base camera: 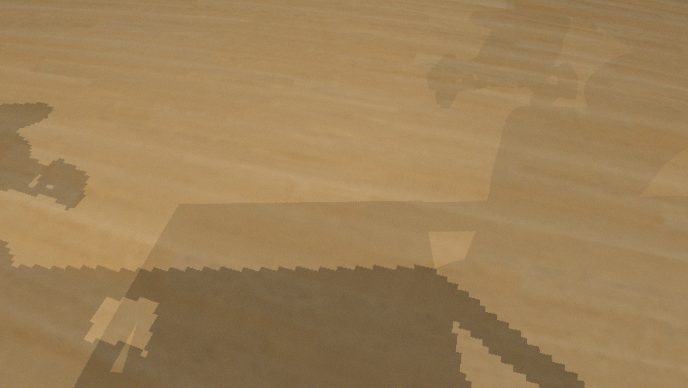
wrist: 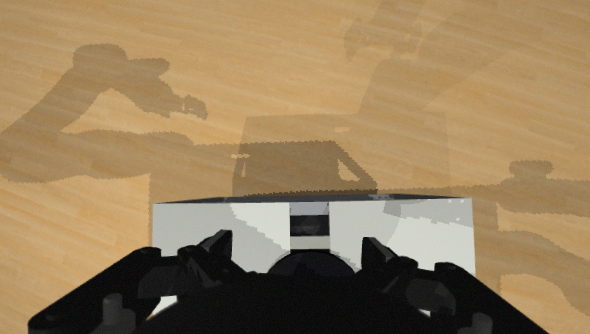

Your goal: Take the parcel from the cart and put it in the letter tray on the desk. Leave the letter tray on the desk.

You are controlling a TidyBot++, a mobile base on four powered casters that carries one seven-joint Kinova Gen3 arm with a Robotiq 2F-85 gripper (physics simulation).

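Frame: origin at the arm's base, x ahead, y left, z up, level; centimetres.
Seen in the pictures: gripper, fingertip midpoint: (wrist: 296,248).
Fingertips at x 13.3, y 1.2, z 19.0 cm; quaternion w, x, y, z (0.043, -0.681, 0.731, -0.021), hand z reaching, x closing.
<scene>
A point is followed by its place in that frame.
My gripper (wrist: 296,248) {x 13.3, y 1.2, z 19.0 cm} is open, with its two black fingers wide apart at the bottom of the wrist view and no object between them. It hangs over the white top of the robot's own base. The gripper itself does not show in the base camera view. The parcel, the cart, the letter tray and the desk do not show in either view.
The robot's white base top (wrist: 425,245) with a dark slot in its middle lies under the gripper. Wooden floor (base camera: 250,125) {x 55.3, y 12.9, z -39.6 cm} (wrist: 280,65) {x 58.1, y 7.9, z -39.6 cm} stretches beyond it. Shadows of the arm and base fall across the floor in both views.
</scene>
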